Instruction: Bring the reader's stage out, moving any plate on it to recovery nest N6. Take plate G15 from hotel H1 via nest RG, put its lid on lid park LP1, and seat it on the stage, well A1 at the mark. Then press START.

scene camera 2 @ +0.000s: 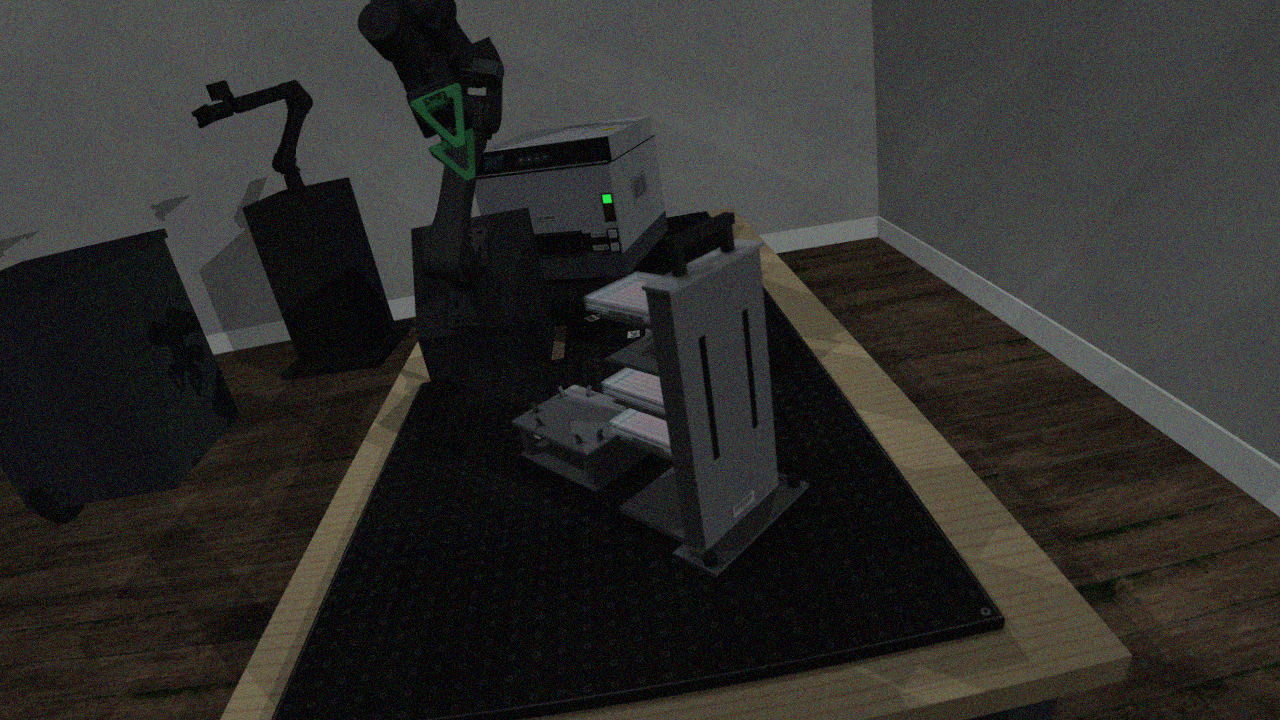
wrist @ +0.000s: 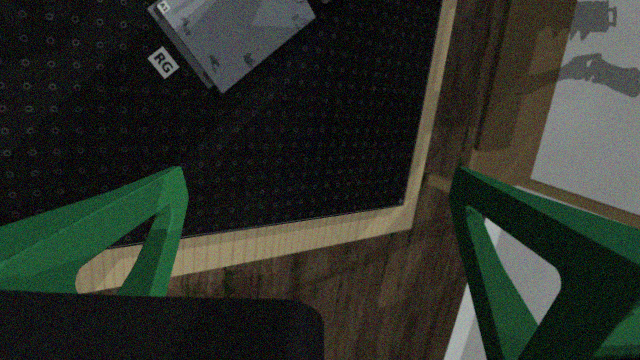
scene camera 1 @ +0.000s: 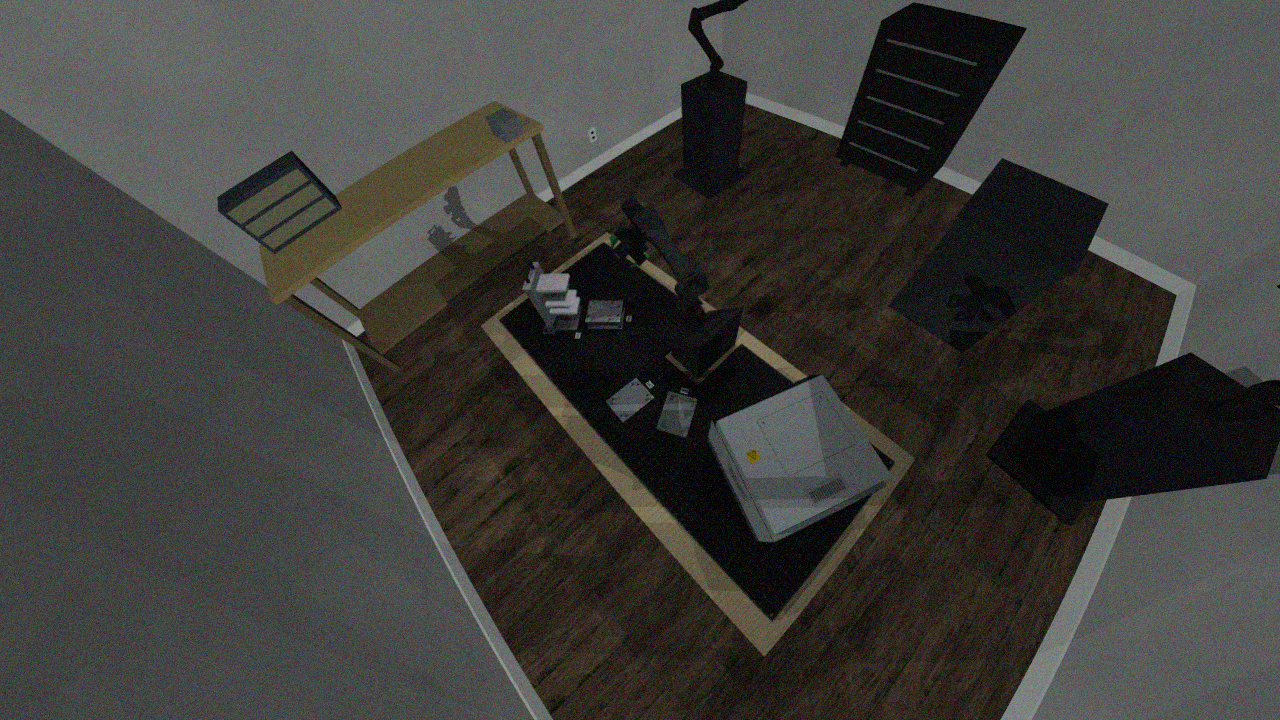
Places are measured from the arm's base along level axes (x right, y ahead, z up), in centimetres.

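Where they show: gripper, fingertip midpoint: (scene camera 2: 466, 164) (wrist: 318, 181); arm's base at its link origin: (scene camera 2: 470, 278) (scene camera 1: 704, 325).
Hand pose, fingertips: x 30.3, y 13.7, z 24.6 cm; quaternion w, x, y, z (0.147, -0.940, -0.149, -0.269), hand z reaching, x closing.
Each offset is from my fingertips to the top centre of the thing. "spot": to the spot under its first point. Level surfaces: height alone.
My gripper (scene camera 1: 626, 253) (scene camera 2: 469, 161) (wrist: 318, 181) is open and empty, high above the board's edge. In the wrist view, nest RG {dx +10.1, dy +10.0, dz -32.8 cm} (scene camera 1: 605, 311) (scene camera 2: 572, 420) (wrist: 235, 40) lies beyond the left finger and bears no visible plate. The hotel (scene camera 1: 539, 300) (scene camera 2: 716, 394) stands beside it with several pale plates, including a top plate {dx +22.1, dy +23.0, dz -13.5 cm} (scene camera 2: 617, 293) and a lower plate {dx +22.1, dy +23.0, dz -24.1 cm} (scene camera 2: 637, 386); which is G15 cannot be read. The reader {dx -85.4, dy +0.9, dz -7.0 cm} (scene camera 1: 796, 456) (scene camera 2: 633, 192) shows a green light; its stage cannot be made out. Two flat holders {spot: dx -30.5, dy +25.6, dz -39.5 cm} (scene camera 1: 630, 399) {spot: dx -47.3, dy +14.7, dz -39.2 cm} (scene camera 1: 677, 413) have unreadable labels, so LP1 and N6 cannot be told apart.
My arm's dark base (scene camera 1: 707, 340) (scene camera 2: 483, 295) stands between hotel and reader. The black board {dz -40.4 cm} (scene camera 1: 626, 447) (scene camera 2: 501, 617) (wrist: 300, 150) has a wooden border. A wooden side table (scene camera 1: 402, 179) stands behind, and another arm's pedestal (scene camera 1: 713, 129) (scene camera 2: 313, 268) stands off the bench.
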